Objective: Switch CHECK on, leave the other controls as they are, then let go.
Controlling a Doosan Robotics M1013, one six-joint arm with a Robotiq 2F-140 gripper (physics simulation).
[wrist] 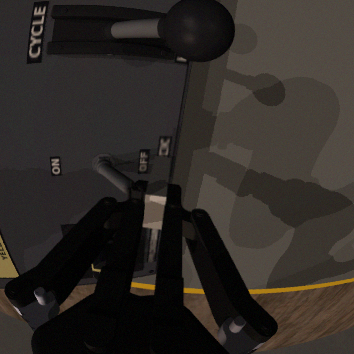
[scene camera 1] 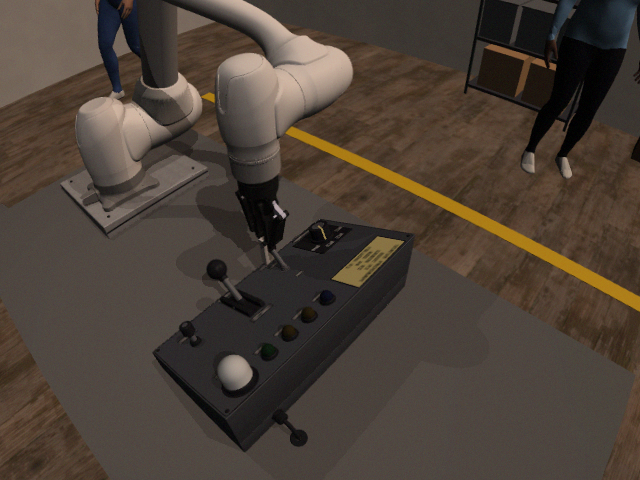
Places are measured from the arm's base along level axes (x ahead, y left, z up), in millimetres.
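Where they show: gripper, between the fingertips: (wrist: 160, 170) (scene camera 1: 269, 259); arm's base, origin of its link: (scene camera 1: 123, 187).
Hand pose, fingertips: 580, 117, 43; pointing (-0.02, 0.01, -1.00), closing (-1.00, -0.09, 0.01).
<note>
Each offset is from my fingertips to the top centre of the thing, as dx, dy, dz. "pt": to the spot under its first point.
The CHECK toggle @(+39, -3, +53) (scene camera 1: 279, 260) (wrist: 115, 175) is a thin metal lever on the dark control box (scene camera 1: 305, 284) (wrist: 100, 100). In the wrist view it leans from its round base towards the OFF label @(pt +19, -5, -1) (wrist: 143, 161) side, away from the ON label @(pt +97, +3, +32) (wrist: 56, 166). The CHECK label @(+1, -6, -7) (wrist: 164, 146) is partly hidden. My gripper (scene camera 1: 265, 252) (wrist: 160, 170) is shut with nothing between its fingers. Its pale tips are low beside the toggle, on the OFF side. The toggle's upper end meets or nearly meets the near finger; contact cannot be told.
A ball-topped CYCLE lever @(+2, -127, +90) (scene camera 1: 216, 269) (wrist: 199, 30) rises beside the toggle. The box also bears a rotary knob @(+38, +117, +53) (scene camera 1: 318, 231), a small lever @(+70, -241, +60) (scene camera 1: 187, 328), a white dome @(pt +234, -242, +122) (scene camera 1: 235, 373) and several coloured round parts. Another lever @(pt +316, -207, -69) (scene camera 1: 298, 438) projects from the box's side.
</note>
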